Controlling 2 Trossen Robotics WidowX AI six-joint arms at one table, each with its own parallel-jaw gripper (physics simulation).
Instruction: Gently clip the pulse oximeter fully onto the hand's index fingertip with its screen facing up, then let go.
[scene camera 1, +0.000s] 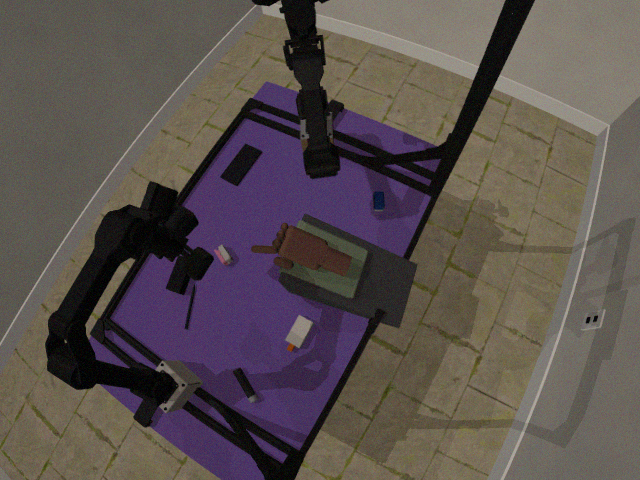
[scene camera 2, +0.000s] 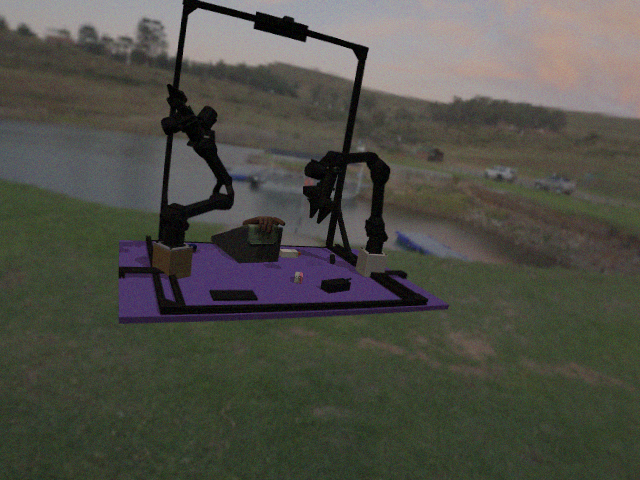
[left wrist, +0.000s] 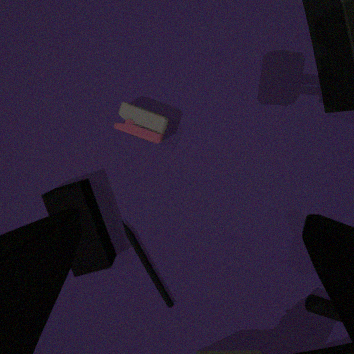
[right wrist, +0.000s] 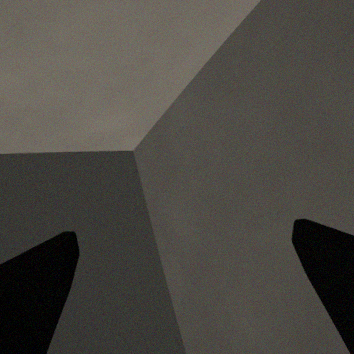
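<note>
The pulse oximeter, a small white and pink clip, lies on its side on the purple table, its two halves side by side. The brown hand rests palm-down on a raised support; its index finger sticks out towards the oximeter's side, with nothing on its tip. My left gripper is open and empty, pointing down high above the table; the oximeter shows ahead of its fingers in the left wrist view. My right gripper is open and empty, raised high and facing the walls.
A dark wedge bears the hand. A black box and a pen lie near the oximeter. A white box, flashlight, blue object and black plate lie farther off.
</note>
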